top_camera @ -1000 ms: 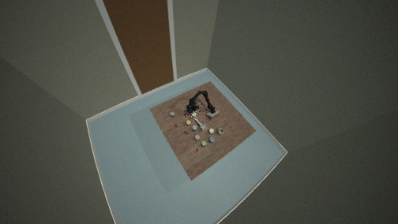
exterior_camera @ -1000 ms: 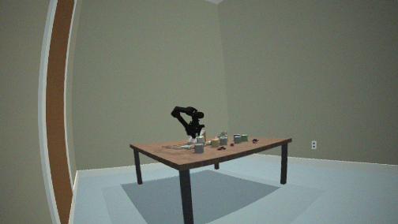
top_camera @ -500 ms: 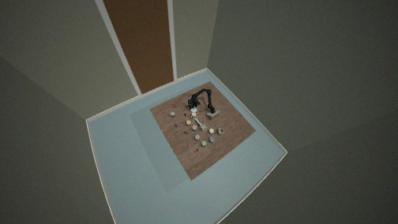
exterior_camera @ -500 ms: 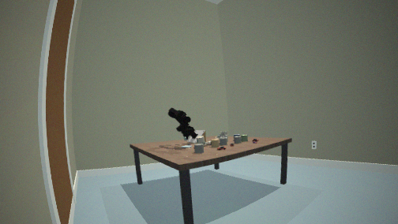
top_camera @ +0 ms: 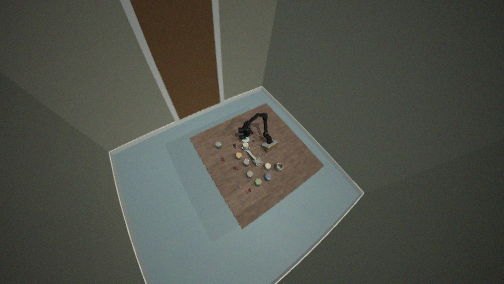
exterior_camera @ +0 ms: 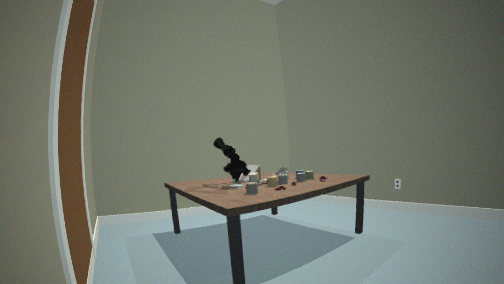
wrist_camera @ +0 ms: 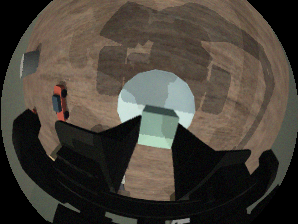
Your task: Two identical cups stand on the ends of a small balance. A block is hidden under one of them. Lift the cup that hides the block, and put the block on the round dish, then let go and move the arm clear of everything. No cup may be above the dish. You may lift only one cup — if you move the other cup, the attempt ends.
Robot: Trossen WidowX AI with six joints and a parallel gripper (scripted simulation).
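Now: the pale green block 1 cm above my gripper tip. Round my gripper tip: round dish 3 cm below.
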